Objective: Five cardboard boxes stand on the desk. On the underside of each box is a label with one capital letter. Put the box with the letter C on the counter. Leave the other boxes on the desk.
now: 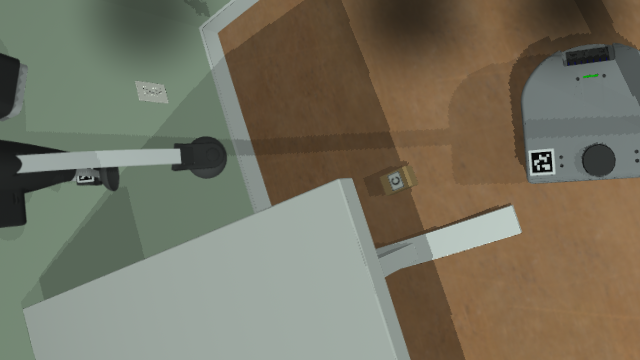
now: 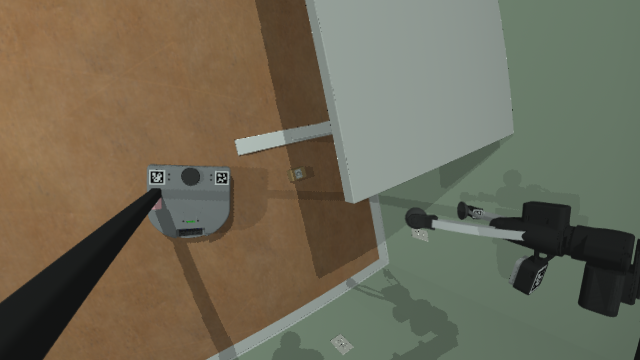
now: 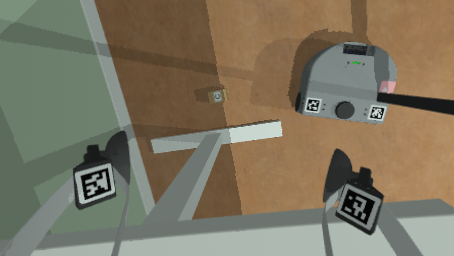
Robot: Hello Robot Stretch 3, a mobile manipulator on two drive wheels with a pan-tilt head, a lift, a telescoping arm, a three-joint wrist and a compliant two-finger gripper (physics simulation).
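Frame: origin at the robot's base, x ahead, y left, z up, level; centimetres.
Where they show: gripper, fingertip midpoint: [image 1: 166, 166] [image 2: 434, 212]; robot's base at its link origin: [image 1: 596, 159] [image 2: 190, 175].
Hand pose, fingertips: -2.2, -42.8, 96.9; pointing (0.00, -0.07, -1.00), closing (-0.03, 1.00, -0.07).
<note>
Each offset is from my fingertips to the top centre of the thing, as dx, dy, dz. Level surfaces: height alone.
A small cardboard box @[+4.4, -13.0, -91.8] [image 1: 400, 181] [image 2: 298, 174] [image 3: 217, 95] lies on the floor on its side, beside the desk's end, with its label showing the letter C. The desk @[dz -1.9] [image 1: 215, 280] [image 2: 420, 100] [image 3: 280, 237] has a pale top; no boxes show on its visible part. My gripper [image 1: 159, 167] [image 2: 440, 215] [image 3: 228, 157] is open, with nothing between its fingers. It hangs past the desk's end by the green wall, well away from the box. The other boxes and the counter do not show.
The desk's foot bar [image 1: 475, 232] [image 2: 260, 142] [image 3: 255, 132] reaches out over the floor between the box and the desk's far part. My wheeled base [image 1: 565, 115] [image 2: 190, 200] [image 3: 345, 80] stands on the wooden floor to one side of the box. A wall outlet @[-29.1, -78.2, -51.1] [image 1: 151, 92] shows near the gripper.
</note>
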